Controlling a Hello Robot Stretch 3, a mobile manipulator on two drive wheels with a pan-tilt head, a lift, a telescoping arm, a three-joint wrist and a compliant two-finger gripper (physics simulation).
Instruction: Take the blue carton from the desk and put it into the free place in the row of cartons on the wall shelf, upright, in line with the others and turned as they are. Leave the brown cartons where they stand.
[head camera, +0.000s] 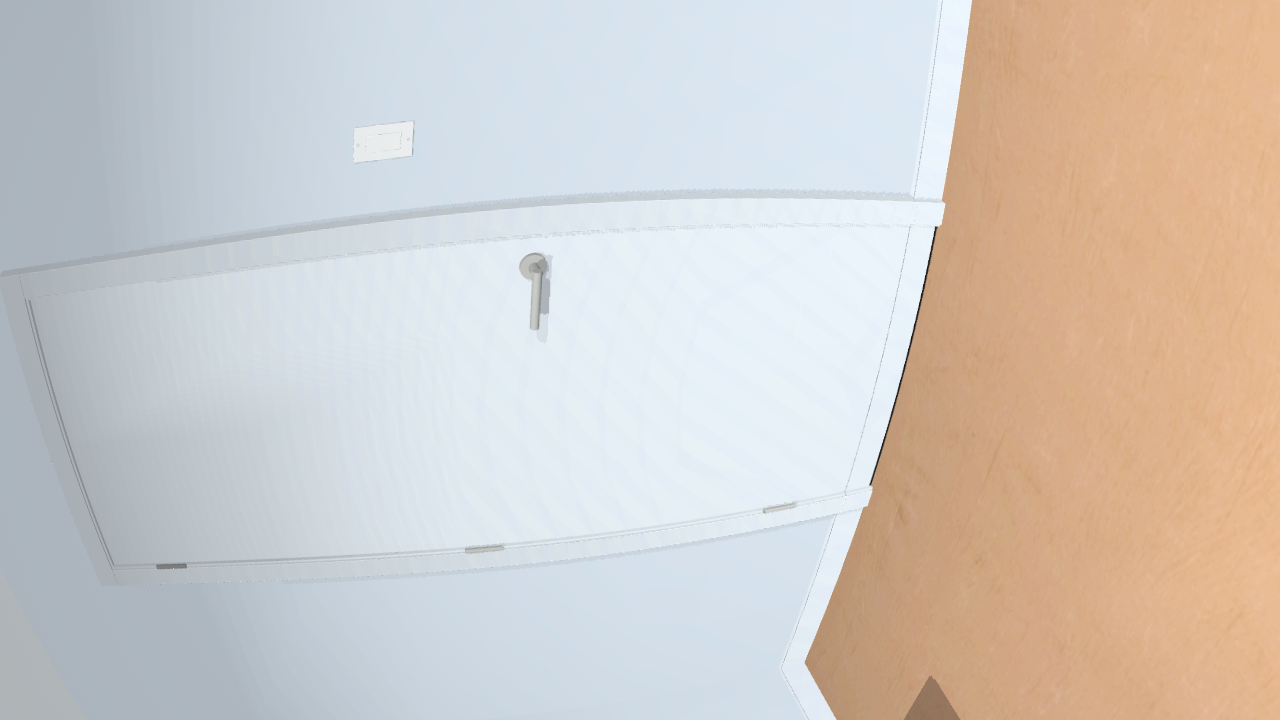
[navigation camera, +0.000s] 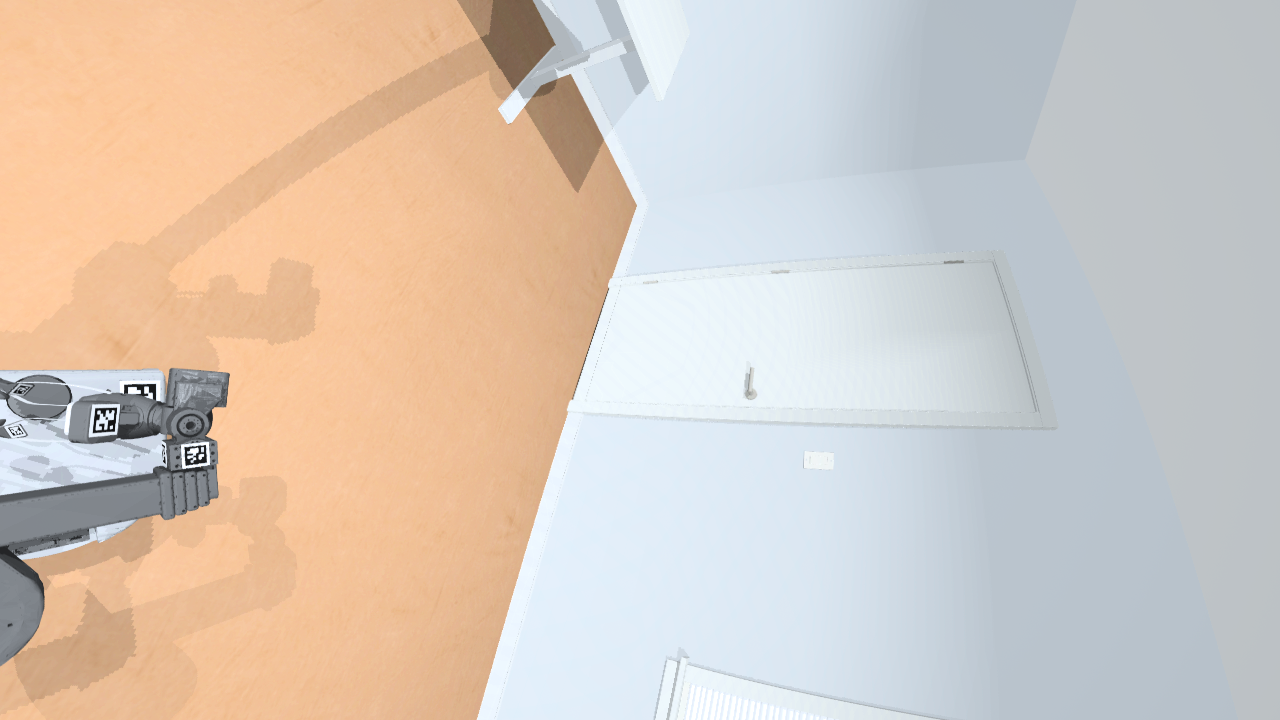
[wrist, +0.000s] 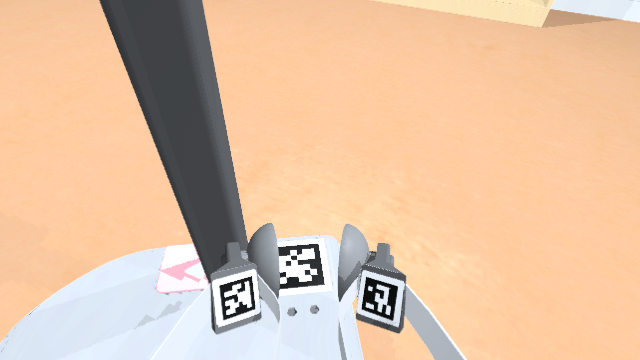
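Where they show: robot's base at its link origin: (navigation camera: 43, 395).
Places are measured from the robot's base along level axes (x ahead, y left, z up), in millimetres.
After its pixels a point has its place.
Observation:
My gripper (wrist: 308, 249) @[y 63, x 0, z 284 mm] is open and empty in the wrist view, its two rounded fingertips apart above the robot's own base. The blue carton, the brown cartons and the wall shelf do not show in the head, navigation or wrist view. Part of a white desk shows at the top of the navigation view: the end of its top (navigation camera: 660, 40) @[y -1316, x 1333, z 720 mm] and a leg. The part of the desk top that shows bears no carton.
A white door (head camera: 626, 376) @[y -1962, x 158, z 719 mm] (navigation camera: 832, 340) @[y -1967, x 165, z 1272 mm] with a lever handle stands in the wall, with a switch plate (head camera: 383, 141) @[y -1694, x -319, z 1219 mm] (navigation camera: 818, 460) @[y -1695, x -318, z 1219 mm] beside it. A pale wooden unit (wrist: 510, 11) shows at the wrist view's top right. The dark mast (wrist: 185, 125) rises left of the gripper.

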